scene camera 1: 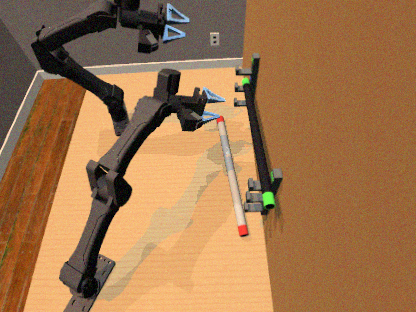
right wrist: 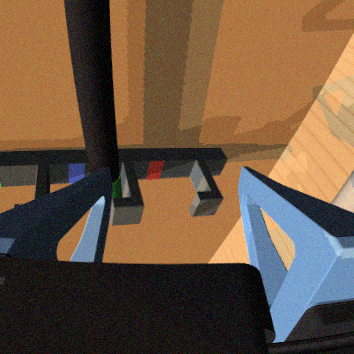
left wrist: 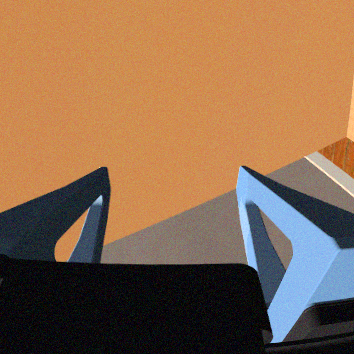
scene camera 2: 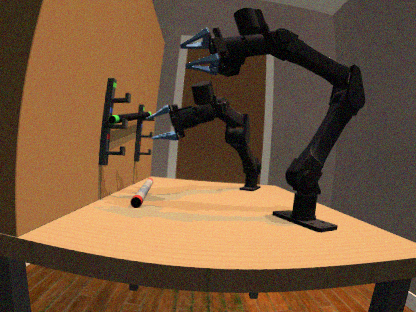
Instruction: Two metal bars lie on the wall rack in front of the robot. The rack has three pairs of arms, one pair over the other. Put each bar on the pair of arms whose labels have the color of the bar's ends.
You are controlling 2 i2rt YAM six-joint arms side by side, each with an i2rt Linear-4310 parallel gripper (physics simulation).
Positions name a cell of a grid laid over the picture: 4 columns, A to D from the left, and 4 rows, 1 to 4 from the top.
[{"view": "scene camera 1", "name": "left gripper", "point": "B1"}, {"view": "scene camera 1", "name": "brown wall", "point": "D2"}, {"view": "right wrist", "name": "right gripper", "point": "B3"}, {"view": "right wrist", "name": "brown wall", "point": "C1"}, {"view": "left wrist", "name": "left gripper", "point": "B3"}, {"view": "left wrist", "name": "brown wall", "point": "B2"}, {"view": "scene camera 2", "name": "left gripper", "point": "B1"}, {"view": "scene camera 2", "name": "right gripper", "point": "B2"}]
